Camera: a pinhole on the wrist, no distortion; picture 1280 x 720 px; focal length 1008.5 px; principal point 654.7 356.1 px. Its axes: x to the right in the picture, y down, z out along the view. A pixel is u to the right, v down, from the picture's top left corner.
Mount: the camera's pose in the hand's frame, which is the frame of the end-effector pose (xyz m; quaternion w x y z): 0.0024 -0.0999 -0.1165 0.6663 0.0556 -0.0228 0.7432
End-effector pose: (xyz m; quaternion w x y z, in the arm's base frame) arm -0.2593 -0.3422 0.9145 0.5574 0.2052 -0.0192 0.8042
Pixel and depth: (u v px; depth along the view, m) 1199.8 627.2 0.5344
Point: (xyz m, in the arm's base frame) -0.1787 -0.6289 1.3004
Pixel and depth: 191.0 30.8 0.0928
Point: -0.1463 -0.2412 0.8718
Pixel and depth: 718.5 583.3 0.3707
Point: -0.0471 -0.4180 1.1028
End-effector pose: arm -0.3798 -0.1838 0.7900 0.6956 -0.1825 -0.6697 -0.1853
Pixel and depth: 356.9 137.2 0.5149
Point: -0.8440 -0.2522 0.9615
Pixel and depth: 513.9 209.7 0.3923
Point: -0.7009 -0.2165 0.8859
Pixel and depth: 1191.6 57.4 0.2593
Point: -0.5012 -0.0931 0.8730
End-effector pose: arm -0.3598 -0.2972 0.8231 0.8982 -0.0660 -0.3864 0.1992
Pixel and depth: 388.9 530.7 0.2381
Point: -0.3954 -0.4845 0.9418
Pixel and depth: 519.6 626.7 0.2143
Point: -0.4052 -0.4610 0.9051
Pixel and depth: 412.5 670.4 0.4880
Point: -0.6011 -0.6154 1.0769
